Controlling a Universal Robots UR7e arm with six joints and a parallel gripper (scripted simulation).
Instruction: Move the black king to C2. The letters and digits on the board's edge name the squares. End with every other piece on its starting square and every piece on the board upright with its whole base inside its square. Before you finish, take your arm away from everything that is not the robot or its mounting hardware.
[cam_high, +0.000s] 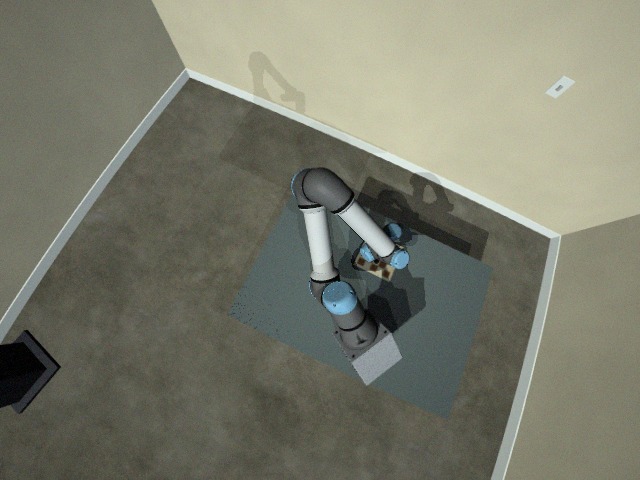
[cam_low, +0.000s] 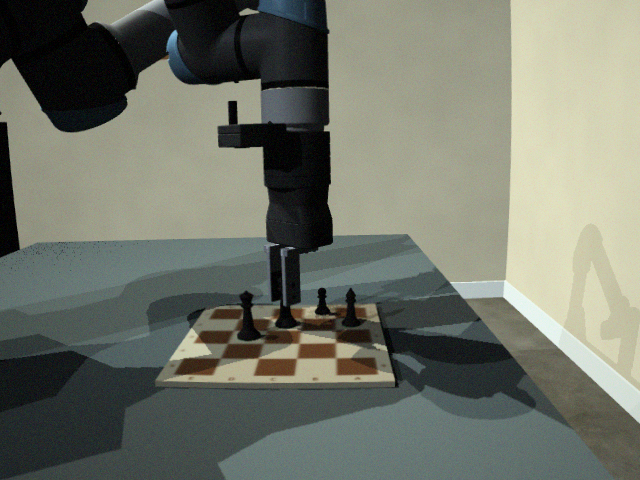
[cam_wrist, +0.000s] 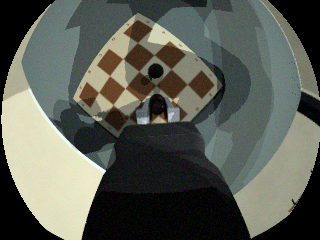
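The black king lies 10 mm below my hand. Round my hand: black queen 30 mm behind, 40 mm to the right, 20 mm below; chessboard 10 mm ahead, 40 mm to the right, 50 mm below; black pawn 30 mm ahead, 50 mm to the left, 30 mm below.
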